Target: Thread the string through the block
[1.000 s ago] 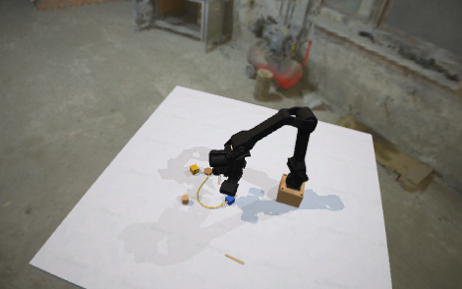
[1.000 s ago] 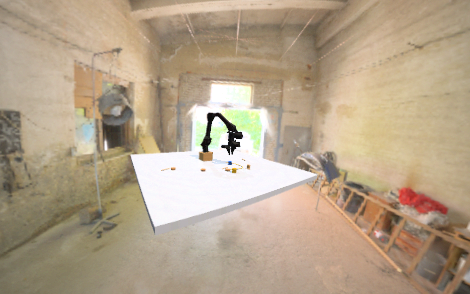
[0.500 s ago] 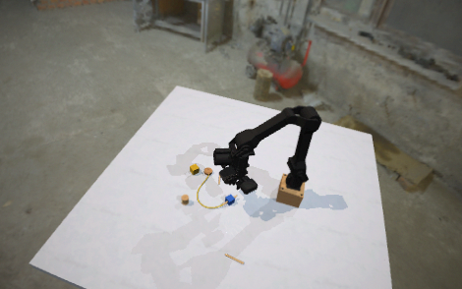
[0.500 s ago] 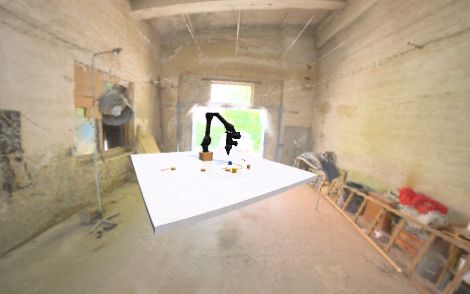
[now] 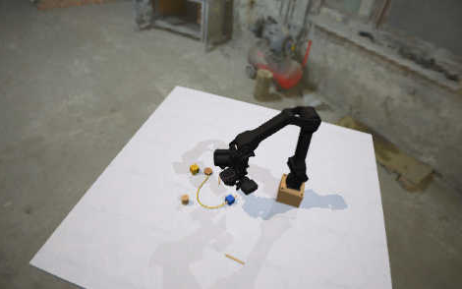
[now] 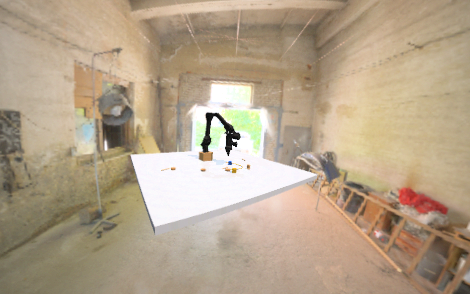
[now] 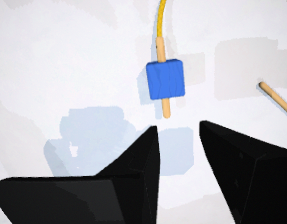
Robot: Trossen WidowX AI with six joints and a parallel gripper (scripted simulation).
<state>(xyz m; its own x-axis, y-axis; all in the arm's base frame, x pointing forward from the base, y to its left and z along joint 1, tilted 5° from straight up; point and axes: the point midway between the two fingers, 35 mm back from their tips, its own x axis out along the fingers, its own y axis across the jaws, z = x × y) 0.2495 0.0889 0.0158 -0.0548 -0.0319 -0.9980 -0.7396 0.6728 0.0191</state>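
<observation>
The blue block lies 1 cm ahead of my gripper tip, 2 cm to the left of it and 7 cm below it. Also, from my gripper tip: loose stick 7 cm behind, 27 cm to the left, 8 cm below; then round wooden button 14 cm ahead, 13 cm to the right, 8 cm below; then yellow cube 21 cm ahead, 11 cm to the right, 7 cm below.
</observation>
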